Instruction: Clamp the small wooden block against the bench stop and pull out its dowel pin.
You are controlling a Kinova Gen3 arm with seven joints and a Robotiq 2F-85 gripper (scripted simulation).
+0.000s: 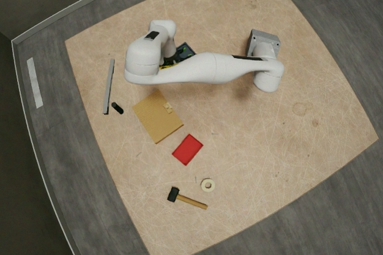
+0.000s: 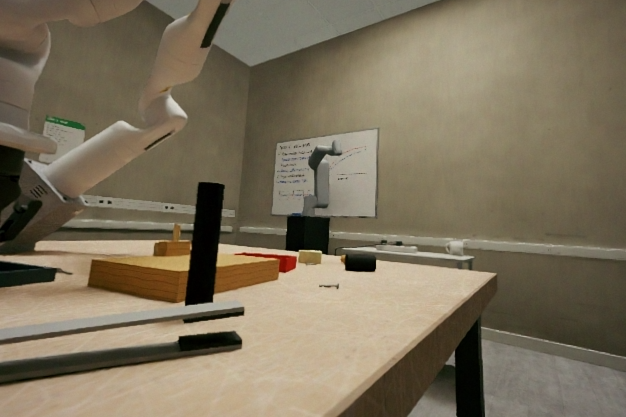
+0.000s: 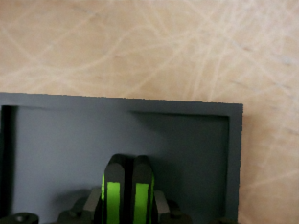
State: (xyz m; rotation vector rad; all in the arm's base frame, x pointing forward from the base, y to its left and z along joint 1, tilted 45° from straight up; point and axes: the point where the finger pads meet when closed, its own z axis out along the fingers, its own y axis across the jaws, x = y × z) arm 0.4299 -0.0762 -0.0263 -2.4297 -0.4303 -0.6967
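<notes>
Right now the dark tray is 3 cm behind my hand, 1 cm to the right of it and 1 cm below it. The rest, counted from my hand: wooden bench board (24 cm to the left, 9 cm ahead); dowel pin (22 cm to the left, 4 cm ahead, 3 cm above); small wooden block (22 cm to the left, 4 cm ahead, 2 cm above).
</notes>
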